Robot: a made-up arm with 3 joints. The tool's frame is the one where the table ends. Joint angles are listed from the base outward.
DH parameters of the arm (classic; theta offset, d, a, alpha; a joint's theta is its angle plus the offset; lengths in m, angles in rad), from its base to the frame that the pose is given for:
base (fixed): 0.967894 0 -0.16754 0
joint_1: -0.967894 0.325 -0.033 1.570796
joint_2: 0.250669 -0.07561 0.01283 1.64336
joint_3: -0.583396 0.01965 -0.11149 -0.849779
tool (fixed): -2.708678 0.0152 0 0
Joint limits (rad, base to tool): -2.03..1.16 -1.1..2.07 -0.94..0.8
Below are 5 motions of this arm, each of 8 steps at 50 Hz.
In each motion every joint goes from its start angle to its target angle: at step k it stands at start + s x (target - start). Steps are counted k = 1, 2, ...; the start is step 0. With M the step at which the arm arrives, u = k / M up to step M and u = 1 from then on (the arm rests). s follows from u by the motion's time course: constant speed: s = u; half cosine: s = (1 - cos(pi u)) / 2; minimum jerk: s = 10 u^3 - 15 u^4 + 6 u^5.
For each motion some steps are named. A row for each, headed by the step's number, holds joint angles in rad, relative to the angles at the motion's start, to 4 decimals.
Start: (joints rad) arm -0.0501 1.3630 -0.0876
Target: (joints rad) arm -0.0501 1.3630 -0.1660
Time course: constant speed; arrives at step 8
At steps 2, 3, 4, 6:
2: 0.0000 0.0000 -0.0196
3: 0.0000 0.0000 -0.0294
4: 0.0000 0.0000 -0.0392
6: 0.0000 0.0000 -0.0588

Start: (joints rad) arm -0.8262 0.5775 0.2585
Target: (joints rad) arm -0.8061 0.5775 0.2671
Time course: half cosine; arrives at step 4
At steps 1, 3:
1: 0.0029 0.0000 0.0013
3: 0.0172 0.0000 0.0073

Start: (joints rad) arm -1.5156 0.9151 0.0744
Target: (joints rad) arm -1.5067 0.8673 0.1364
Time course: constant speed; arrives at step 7
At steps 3, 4, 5, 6, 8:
3: 0.0038 -0.0205 0.0266
4: 0.0051 -0.0273 0.0354
5: 0.0064 -0.0341 0.0443
6: 0.0076 -0.0410 0.0531
8: 0.0089 -0.0478 0.0620

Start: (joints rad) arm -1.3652 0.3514 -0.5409
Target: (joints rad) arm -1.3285 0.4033 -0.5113
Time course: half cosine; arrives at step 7
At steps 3, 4, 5, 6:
3: 0.0143 0.0202 0.0115
4: 0.0224 0.0317 0.0181
5: 0.0298 0.0421 0.0240
6: 0.0349 0.0493 0.0281

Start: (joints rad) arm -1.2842 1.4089 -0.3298
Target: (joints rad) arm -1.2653 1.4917 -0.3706
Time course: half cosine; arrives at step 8
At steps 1, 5, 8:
1: 0.0007 0.0032 -0.0016
5: 0.0131 0.0572 -0.0282
8: 0.0189 0.0828 -0.0408

